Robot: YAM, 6 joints.
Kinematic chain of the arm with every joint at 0, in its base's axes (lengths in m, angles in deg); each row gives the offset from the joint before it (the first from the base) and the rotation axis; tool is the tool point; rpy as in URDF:
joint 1: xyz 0 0 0.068 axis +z
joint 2: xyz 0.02 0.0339 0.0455 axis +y
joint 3: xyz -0.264 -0.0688 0 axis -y
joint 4: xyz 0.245 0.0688 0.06 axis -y
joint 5: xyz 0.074 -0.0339 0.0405 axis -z
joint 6: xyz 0.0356 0 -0.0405 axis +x
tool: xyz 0 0 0 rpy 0 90 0
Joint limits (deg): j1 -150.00..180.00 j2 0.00..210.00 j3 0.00..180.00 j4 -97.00..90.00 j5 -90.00..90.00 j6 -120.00..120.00
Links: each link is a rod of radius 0.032 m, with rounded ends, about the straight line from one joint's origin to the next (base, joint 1, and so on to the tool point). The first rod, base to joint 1, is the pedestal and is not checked.
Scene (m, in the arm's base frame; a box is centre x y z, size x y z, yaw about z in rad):
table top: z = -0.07
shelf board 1: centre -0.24 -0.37 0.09 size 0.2 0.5 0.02 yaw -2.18
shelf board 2: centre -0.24 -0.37 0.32 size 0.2 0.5 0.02 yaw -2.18
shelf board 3: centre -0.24 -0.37 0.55 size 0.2 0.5 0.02 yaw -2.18
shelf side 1: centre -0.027 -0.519 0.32 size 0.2 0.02 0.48 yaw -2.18
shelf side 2: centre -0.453 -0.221 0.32 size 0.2 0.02 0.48 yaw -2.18
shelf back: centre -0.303 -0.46 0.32 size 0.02 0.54 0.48 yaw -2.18
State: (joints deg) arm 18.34 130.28 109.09 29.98 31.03 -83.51
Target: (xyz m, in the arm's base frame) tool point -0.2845 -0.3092 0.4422
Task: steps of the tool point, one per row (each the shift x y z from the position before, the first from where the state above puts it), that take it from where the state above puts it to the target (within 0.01 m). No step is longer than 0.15 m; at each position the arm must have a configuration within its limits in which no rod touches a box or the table.
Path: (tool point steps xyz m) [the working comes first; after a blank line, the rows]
Joints at the target: -129.22 102.69 96.10 30.12 44.43 -83.51
Straight joint move there: touches shelf side 1.

1: -0.0016 -0.1393 0.0278
2: -0.0411 -0.1274 0.0254
3: -0.0735 -0.1043 0.0229
4: -0.0959 -0.0731 0.0204
5: -0.1063 -0.0377 0.0174
6: -0.1046 -0.0025 0.0147
7: -0.0681 -0.0335 0.0020
8: -0.0775 -0.0164 0.0029
9: -0.0822 0.0032 0.0034
10: -0.0813 0.0240 0.0037
11: -0.0746 0.0440 0.0033

